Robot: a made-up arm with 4 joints.
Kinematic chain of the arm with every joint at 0, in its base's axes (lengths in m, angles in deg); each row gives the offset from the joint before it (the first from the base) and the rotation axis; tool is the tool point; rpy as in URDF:
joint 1: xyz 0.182 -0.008 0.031 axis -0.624 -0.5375 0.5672
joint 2: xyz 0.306 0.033 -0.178 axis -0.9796 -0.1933 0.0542
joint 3: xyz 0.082 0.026 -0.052 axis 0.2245 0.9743 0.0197
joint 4: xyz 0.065 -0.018 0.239 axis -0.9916 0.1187 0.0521
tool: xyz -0.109 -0.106 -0.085 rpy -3.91 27 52.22
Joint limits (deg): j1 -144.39..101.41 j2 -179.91..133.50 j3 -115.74..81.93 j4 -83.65..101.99
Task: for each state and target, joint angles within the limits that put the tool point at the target. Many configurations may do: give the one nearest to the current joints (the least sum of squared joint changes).
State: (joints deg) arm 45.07 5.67 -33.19 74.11
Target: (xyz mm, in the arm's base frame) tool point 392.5 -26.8 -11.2
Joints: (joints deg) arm 37.33 -6.48 -57.36 28.17
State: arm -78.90 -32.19 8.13 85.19
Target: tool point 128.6 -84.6 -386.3
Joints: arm -87.23 -41.54 -0.56 53.22
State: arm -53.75 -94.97 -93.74 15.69
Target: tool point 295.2 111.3 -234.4
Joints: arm -46.76 -63.43 -88.90 0.57
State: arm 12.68 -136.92 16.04 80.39
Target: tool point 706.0 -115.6 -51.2
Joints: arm 48.59 -114.28 -3.89 81.26
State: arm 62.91 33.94 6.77 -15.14
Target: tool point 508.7 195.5 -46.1
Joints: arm 53.19 46.69 -3.42 -56.80
